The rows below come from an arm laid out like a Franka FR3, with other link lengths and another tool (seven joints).
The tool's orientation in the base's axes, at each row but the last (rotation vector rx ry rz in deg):
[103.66, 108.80, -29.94]
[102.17, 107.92, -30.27]
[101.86, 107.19, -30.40]
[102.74, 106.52, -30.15]
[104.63, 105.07, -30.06]
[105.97, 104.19, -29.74]
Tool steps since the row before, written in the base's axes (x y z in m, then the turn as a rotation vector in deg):
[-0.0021, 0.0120, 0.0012, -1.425, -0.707, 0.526]
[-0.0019, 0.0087, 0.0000, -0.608, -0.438, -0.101]
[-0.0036, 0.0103, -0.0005, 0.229, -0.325, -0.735]
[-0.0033, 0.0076, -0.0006, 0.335, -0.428, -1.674]
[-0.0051, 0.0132, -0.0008, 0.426, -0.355, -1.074]
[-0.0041, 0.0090, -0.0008, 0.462, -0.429, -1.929]
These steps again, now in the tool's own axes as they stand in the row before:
[0.0092, -0.0013, -0.0079, -0.843, -1.442, -0.130]
[0.0071, -0.0013, -0.0053, -0.277, -0.642, 0.287]
[0.0086, -0.0029, -0.0061, 0.176, 0.161, 0.801]
[0.0065, -0.0029, -0.0043, 0.652, 0.199, 1.623]
[0.0110, -0.0048, -0.0075, 0.358, 0.336, 1.105]
[0.0076, -0.0041, -0.0049, 0.800, 0.303, 1.840]

